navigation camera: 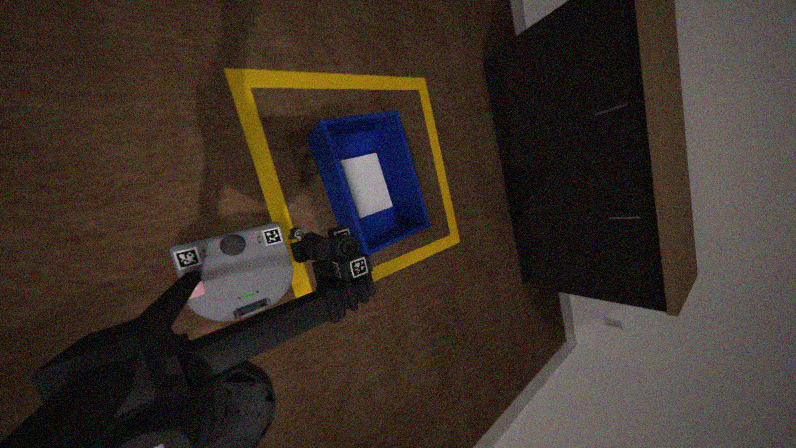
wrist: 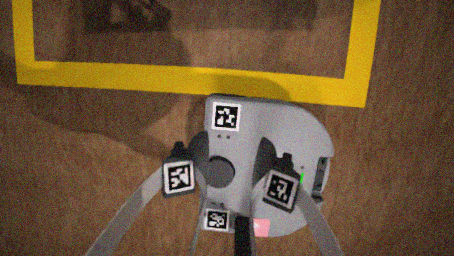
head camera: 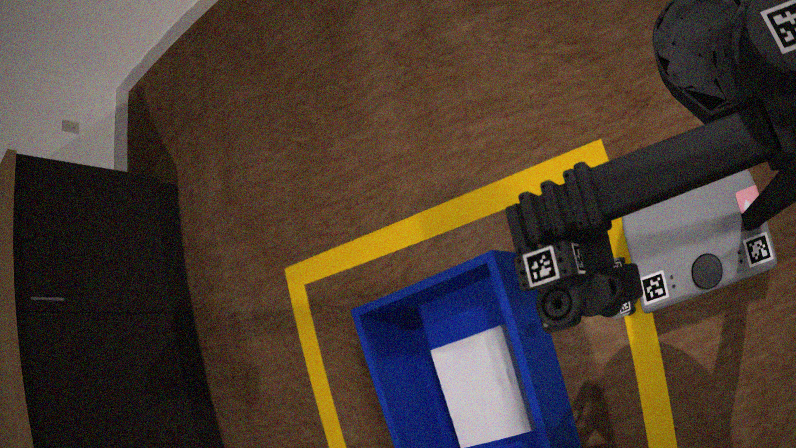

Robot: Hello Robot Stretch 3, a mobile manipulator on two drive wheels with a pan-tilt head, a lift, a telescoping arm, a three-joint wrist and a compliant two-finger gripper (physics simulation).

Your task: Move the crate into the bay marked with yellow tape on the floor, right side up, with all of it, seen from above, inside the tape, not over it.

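Places are measured from the robot's base along level axes (x ahead, y left, z up), in millimetres.
Pixels of known places: gripper, fingertip midpoint: (wrist: 232, 152); robot's base, origin of the base link: (navigation camera: 233, 244) (wrist: 224, 150) (head camera: 704, 269).
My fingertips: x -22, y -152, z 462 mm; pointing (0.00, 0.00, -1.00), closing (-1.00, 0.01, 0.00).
For each thing: its top centre in the pictures, then the offset to it from my fingertips.
- blue crate, middle of its top: (head camera: 453, 403) (navigation camera: 382, 180) 149 mm ahead, 483 mm right, 242 mm down
- white block, middle of its top: (head camera: 480, 391) (navigation camera: 368, 184) 149 mm ahead, 483 mm right, 390 mm down
The blue crate (head camera: 403, 361) (navigation camera: 409, 172) stands right side up on the floor, open top upward, with a white block (head camera: 481, 384) (navigation camera: 367, 186) inside. In the navigation camera view it lies within the yellow tape (head camera: 434, 221) (navigation camera: 334, 81) (wrist: 125, 76), with floor between its visible sides and the tape. The wrist hides part of the tape near the crate's near corner. The crate does not show in the wrist view. My gripper (wrist: 232, 152) is open and empty, above the grey base and apart from the crate. The arm is drawn in, and the fingers are mostly hidden in the head view.
My grey base (head camera: 685, 239) (navigation camera: 239, 272) (wrist: 295, 130) stands at the tape's near edge. A dark cabinet (head camera: 100, 239) (navigation camera: 579, 166) stands beyond the bay's far side. A pale wall (head camera: 72, 55) (navigation camera: 740, 166) runs behind the cabinet.
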